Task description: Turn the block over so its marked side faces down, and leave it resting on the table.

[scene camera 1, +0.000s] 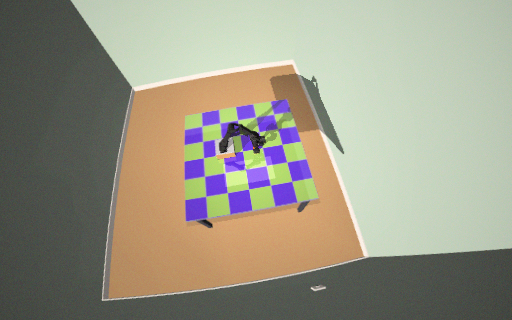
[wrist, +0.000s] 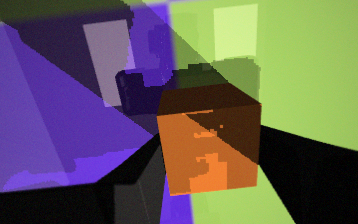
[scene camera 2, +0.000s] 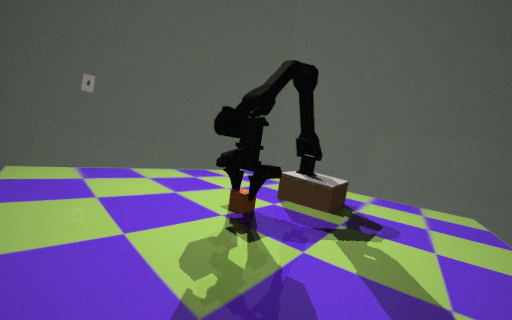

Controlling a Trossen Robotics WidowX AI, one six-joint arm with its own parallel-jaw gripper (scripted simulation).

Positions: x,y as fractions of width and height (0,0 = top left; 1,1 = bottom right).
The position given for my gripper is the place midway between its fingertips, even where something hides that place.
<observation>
I see my gripper (scene camera 2: 0.47,0.62) and an orange block (wrist: 0.59,0.60).
My gripper shows as well in the wrist view (wrist: 0.57,0.60).
</observation>
